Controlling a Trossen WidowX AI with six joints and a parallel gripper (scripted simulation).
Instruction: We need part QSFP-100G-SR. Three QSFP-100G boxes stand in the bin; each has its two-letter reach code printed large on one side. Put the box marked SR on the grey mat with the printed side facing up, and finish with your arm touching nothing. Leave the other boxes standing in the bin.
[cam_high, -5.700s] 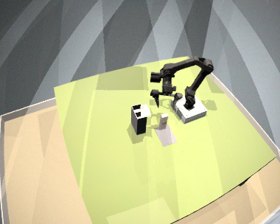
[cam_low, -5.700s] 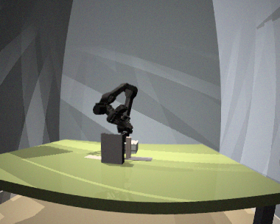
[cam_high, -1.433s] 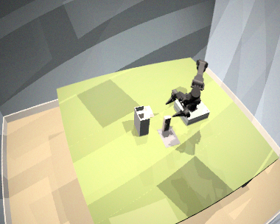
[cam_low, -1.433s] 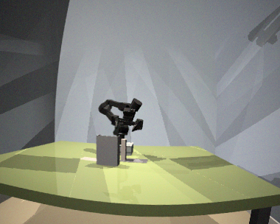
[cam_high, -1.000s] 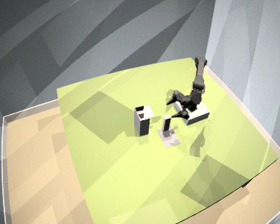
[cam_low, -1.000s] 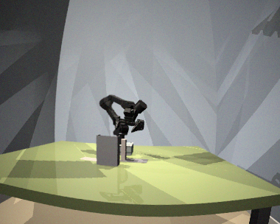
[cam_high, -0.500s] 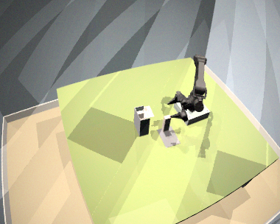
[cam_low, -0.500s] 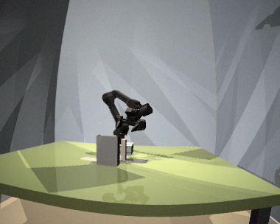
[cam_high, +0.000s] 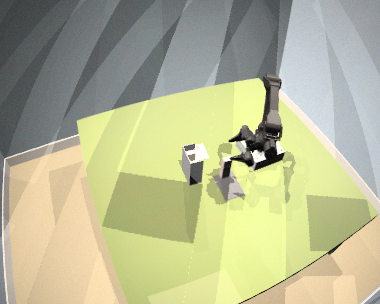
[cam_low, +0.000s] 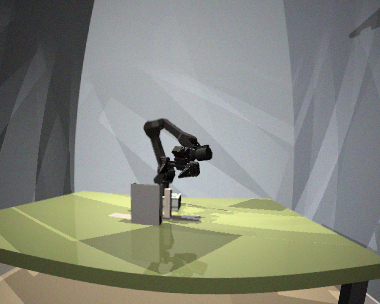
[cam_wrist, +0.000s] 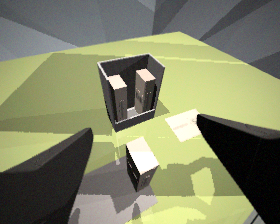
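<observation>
Now: the grey mat 10 mm ahead of my gripper tip, 60 mm to the left of it and 180 mm below it. Also, from my gripper tip: white card 10 mm ahead, 190 mm to the right, 180 mm below.
</observation>
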